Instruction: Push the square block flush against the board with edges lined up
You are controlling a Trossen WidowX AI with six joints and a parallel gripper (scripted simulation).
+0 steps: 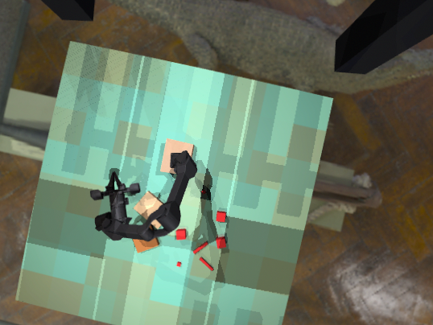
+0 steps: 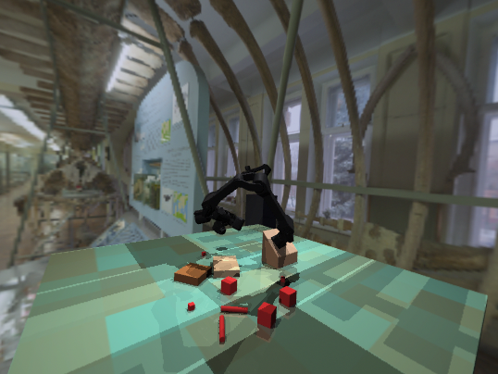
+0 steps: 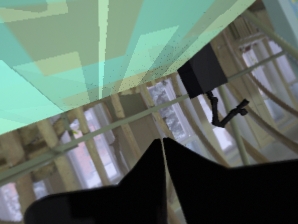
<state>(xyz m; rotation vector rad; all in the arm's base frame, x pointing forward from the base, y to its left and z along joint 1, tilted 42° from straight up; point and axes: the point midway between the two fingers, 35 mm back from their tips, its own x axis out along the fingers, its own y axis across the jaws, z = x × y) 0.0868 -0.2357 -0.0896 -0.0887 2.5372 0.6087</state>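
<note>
Right now my gripper tip is 170 mm short of the tan square block, 150 mm above it and 140 mm to the right of it. Also, from my gripper tip: brown board 310 mm ahead, 150 mm below, 110 mm to the left.
</note>
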